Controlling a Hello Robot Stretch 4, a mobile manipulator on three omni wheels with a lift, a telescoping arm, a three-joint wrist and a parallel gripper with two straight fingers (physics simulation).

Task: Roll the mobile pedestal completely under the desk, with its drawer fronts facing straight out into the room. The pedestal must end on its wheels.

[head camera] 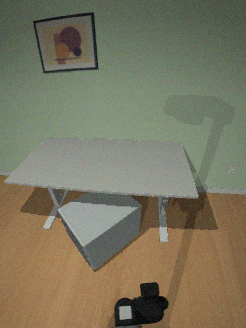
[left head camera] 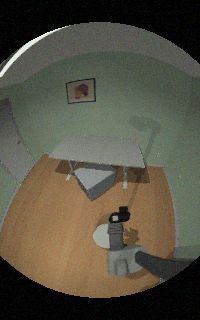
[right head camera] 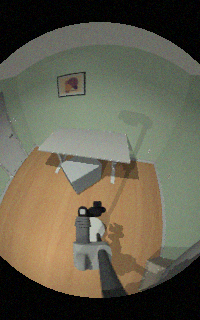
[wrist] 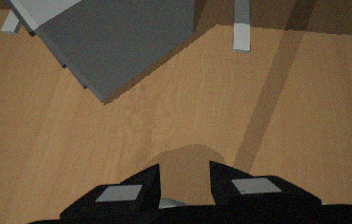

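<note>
The grey mobile pedestal (head camera: 100,220) (left head camera: 95,176) (right head camera: 80,171) (wrist: 125,50) stands upright and turned askew, its rear part beneath the desk (head camera: 115,167) (left head camera: 100,151) (right head camera: 85,144) between the desk legs. Its front corner sticks out past the desk's front edge. Its drawer fronts face obliquely to the front left; handle edges show along that side. Its wheels are hidden. My gripper (head camera: 143,305) (left head camera: 120,216) (right head camera: 94,209) (wrist: 185,177) points down in front of the pedestal, a little to the right of its near corner, apart from it. The fingers are open, with floor between them in the wrist view.
The right desk foot (head camera: 163,234) (wrist: 242,37) stands right of the pedestal, the left foot (head camera: 49,222) (wrist: 11,22) on its left. A wall with a framed picture (head camera: 67,42) rises behind the desk. A door (left head camera: 12,142) is at the left.
</note>
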